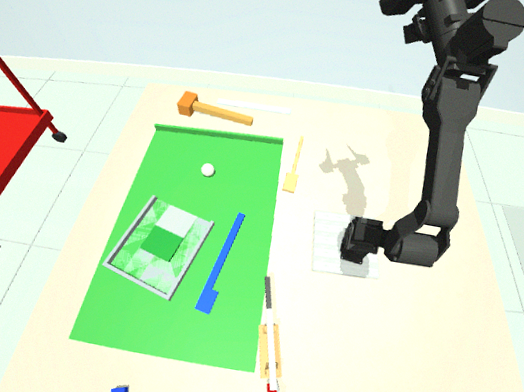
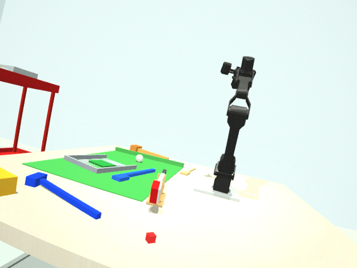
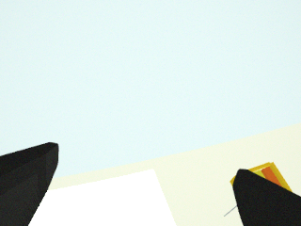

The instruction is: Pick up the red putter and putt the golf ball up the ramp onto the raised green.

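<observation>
Now: the tan wooden stand 50 mm ahead of my gripper tip, 580 mm to the left of it and 610 mm below it. Also, from my gripper tip: white golf ball 400 mm ahead, 140 mm to the left, 620 mm below; green mat 370 mm ahead, 320 mm to the left, 640 mm below; red cube 60 mm behind, 820 mm to the left, 630 mm below.
</observation>
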